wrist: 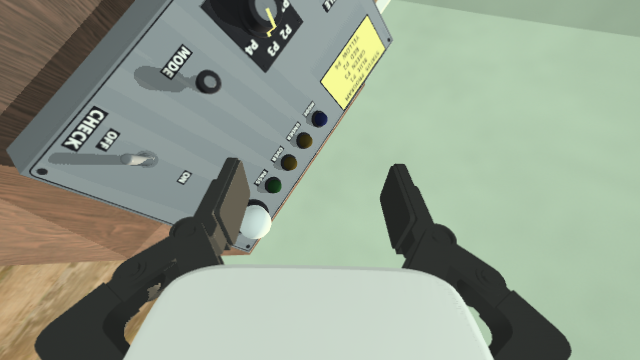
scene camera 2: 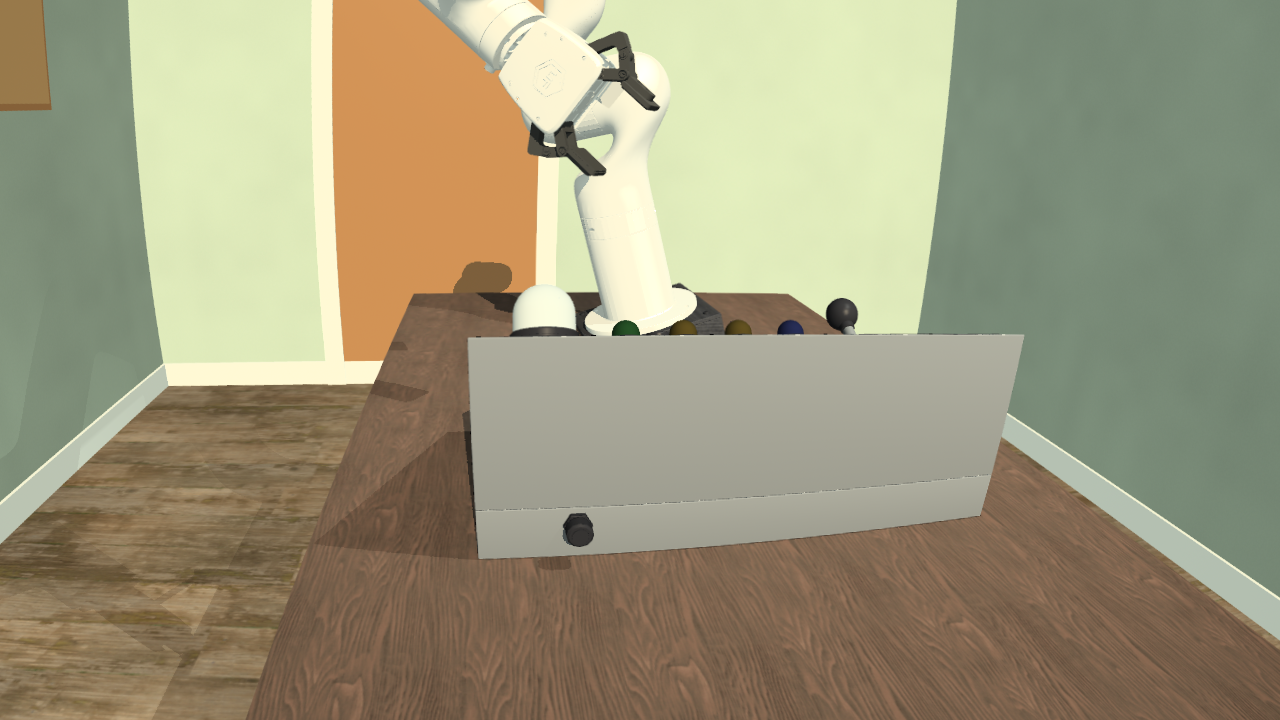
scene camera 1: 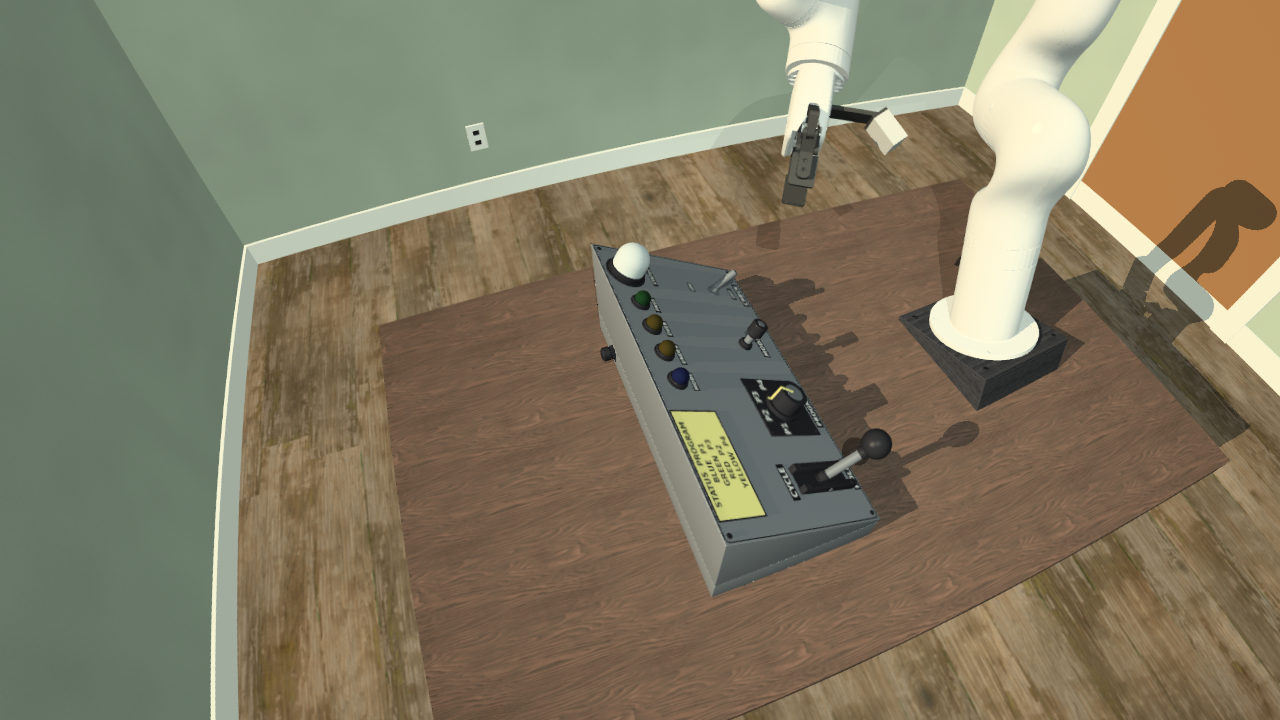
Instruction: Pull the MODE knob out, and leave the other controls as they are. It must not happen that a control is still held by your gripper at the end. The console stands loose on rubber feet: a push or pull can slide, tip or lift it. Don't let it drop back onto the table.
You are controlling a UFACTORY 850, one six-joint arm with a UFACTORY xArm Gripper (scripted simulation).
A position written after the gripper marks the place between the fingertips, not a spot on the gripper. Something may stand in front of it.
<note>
In view: the gripper (scene camera 2: 626,141) and a grey console (scene camera 2: 637,443).
The grey console also shows in the wrist view (wrist: 136,93). The gripper is seen too in the wrist view (wrist: 316,178) and in scene camera 1 (scene camera 1: 796,196).
</note>
